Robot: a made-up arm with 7 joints.
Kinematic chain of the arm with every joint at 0, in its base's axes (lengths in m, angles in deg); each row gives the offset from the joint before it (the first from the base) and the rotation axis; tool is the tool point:
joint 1: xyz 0 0 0.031 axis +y
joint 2: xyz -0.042 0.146 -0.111 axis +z
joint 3: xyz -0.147 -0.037 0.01 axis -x
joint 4: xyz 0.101 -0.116 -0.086 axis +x
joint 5: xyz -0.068 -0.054 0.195 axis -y
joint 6: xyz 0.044 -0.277 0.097 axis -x
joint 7: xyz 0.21 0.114 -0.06 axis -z
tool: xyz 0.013 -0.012 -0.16
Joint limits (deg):
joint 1: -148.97..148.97
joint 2: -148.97..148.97
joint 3: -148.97..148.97
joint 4: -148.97..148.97
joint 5: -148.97..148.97
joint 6: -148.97..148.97
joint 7: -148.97..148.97
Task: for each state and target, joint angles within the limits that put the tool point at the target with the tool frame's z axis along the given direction. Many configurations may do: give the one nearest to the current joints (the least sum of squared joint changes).
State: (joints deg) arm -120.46 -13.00 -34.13 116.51 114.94 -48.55 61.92
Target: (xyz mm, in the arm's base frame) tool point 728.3 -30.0 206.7 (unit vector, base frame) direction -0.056 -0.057 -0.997
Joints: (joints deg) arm -114.74 29.40 -30.73 124.36 126.34 -8.65 63.55
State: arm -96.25 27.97 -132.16 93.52 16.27 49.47 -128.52
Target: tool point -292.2 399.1 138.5 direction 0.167 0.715 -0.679
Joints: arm -92.98 3.52 -148.97 142.43 44.37 23.46 -122.00
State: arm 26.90 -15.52 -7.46 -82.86 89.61 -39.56 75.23
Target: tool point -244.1 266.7 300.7 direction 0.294 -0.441 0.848
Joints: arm 36.94 10.54 21.39 -50.86 106.59 -68.53 76.62
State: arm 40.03 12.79 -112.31 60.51 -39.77 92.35 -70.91
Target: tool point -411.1 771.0 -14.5 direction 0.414 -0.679 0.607
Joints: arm 77.51 15.39 -106.89 52.96 -64.08 137.67 -69.86
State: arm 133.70 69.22 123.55 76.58 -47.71 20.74 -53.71
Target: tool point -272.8 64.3 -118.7 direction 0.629 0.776 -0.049
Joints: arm 148.97 96.16 129.58 118.43 -61.87 20.39 -59.23
